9 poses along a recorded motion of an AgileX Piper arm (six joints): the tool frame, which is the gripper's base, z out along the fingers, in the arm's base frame.
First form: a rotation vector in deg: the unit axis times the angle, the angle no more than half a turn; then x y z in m.
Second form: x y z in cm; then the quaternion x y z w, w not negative. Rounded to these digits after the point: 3 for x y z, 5 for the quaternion.
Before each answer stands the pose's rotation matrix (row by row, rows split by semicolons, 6 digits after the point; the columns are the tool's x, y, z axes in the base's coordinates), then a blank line. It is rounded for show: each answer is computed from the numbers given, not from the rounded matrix.
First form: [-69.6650 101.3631 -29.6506 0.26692 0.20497 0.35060]
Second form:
-0.111457 -0.515326 0.849716; -0.892019 0.428771 0.143031; -0.438041 -0.742021 -0.507470

[26.692 20.497 35.060 -0.49174 0.71549 -0.20929 0.44996]
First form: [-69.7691 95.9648 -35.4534 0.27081 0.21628 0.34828]
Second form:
-0.062551 -0.441897 0.894882; -0.917562 0.378210 0.122626; -0.392641 -0.813440 -0.429126

[27.081 21.628 34.828 -0.49708 0.68372 -0.25259 0.47078]
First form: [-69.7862 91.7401 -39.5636 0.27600 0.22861 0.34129]
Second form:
-0.026911 -0.382953 0.923376; -0.934377 0.337919 0.112914; -0.355268 -0.859743 -0.366916

[27.600 22.861 34.129 -0.50052 0.65798 -0.28376 0.48582]
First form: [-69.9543 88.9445 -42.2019 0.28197 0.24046 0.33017]
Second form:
-0.004458 -0.344590 0.938743; -0.945073 0.308267 0.108670; -0.326830 -0.886695 -0.327037

[28.197 24.046 33.017 -0.50357 0.64027 -0.30379 0.49416]
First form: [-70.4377 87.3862 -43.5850 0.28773 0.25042 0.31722]
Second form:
0.009322 -0.327261 0.944888; -0.951661 0.287211 0.108864; -0.307009 -0.900228 -0.308764

[28.773 25.042 31.722 -0.50766 0.62981 -0.31413 0.49693]
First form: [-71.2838 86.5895 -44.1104 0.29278 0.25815 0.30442]
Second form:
0.019673 -0.325463 0.945350; -0.956057 0.270516 0.113028; -0.292518 -0.906033 -0.305839

[29.278 25.815 30.442 -0.51357 0.62384 -0.31779 0.49607]
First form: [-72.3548 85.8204 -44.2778 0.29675 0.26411 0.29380]
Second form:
0.032860 -0.328357 0.943982; -0.959587 0.253749 0.121668; -0.279485 -0.909831 -0.306749

[29.675 26.411 29.380 -0.52102 0.61799 -0.31884 0.49494]
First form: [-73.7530 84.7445 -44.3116 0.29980 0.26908 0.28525]
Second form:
0.052201 -0.332488 0.941662; -0.963040 0.232754 0.135568; -0.264250 -0.913935 -0.308049

[29.980 26.908 28.525 -0.53092 0.61004 -0.31898 0.49419]
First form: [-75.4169 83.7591 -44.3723 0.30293 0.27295 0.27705]
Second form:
0.071090 -0.339527 0.937906; -0.966677 0.208380 0.148706; -0.245930 -0.917224 -0.313399

[30.293 27.295 27.705 -0.54224 0.60222 -0.31903 0.49144]
